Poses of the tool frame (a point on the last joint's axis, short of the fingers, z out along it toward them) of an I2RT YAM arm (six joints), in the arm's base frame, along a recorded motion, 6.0 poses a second.
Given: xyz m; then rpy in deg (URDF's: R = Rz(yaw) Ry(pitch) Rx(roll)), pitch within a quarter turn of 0, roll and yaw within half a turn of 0.
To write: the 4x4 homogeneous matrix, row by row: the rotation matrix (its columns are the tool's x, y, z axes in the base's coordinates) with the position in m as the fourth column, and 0 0 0 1 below. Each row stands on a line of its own. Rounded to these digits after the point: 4 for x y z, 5 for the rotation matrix.
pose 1, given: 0.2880 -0.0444 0.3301 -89.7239 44.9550 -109.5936
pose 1, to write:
-0.23731 0.24148 0.94094 0.2880
-0.66668 0.66401 -0.33855 -0.0444
-0.70655 -0.70765 0.00341 0.3301
0 0 0 1

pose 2, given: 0.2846 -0.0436 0.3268 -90.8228 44.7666 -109.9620
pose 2, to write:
-0.24239 0.22690 0.94327 0.2846
-0.66733 0.66674 -0.33186 -0.0436
-0.70422 -0.70991 -0.01020 0.3268
0 0 0 1

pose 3, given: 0.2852 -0.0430 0.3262 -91.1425 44.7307 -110.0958
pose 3, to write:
-0.24409 0.22304 0.94375 0.2852
-0.66717 0.66765 -0.33034 -0.0430
-0.70378 -0.71028 -0.01417 0.3262
0 0 0 1

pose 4, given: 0.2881 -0.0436 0.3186 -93.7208 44.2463 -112.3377
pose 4, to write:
-0.27226 0.20460 0.94022 0.2881
-0.66259 0.66869 -0.33738 -0.0436
-0.69774 -0.71484 -0.04649 0.3186
0 0 0 1

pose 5, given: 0.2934 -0.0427 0.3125 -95.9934 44.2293 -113.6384
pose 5, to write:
-0.28731 0.18250 0.94029 0.2934
-0.65643 0.67738 -0.33205 -0.0427
-0.69753 -0.71264 -0.07482 0.3125
0 0 0 1

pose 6, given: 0.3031 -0.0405 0.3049 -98.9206 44.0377 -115.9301
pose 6, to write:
-0.31435 0.16083 0.93558 0.3031
-0.64651 0.68540 -0.33505 -0.0405
-0.69513 -0.71019 -0.11147 0.3049
0 0 0 1

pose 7, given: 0.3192 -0.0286 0.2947 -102.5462 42.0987 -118.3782
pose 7, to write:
-0.35266 0.11991 0.92804 0.3192
-0.65283 0.67901 -0.33581 -0.0286
-0.67041 -0.72427 -0.16118 0.2947
0 0 0 1

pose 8, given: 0.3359 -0.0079 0.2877 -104.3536 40.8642 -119.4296
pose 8, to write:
-0.37159 0.09553 0.92347 0.3359
-0.65867 0.67386 -0.33475 -0.0079
-0.65427 -0.73266 -0.18748 0.2877
0 0 0 1

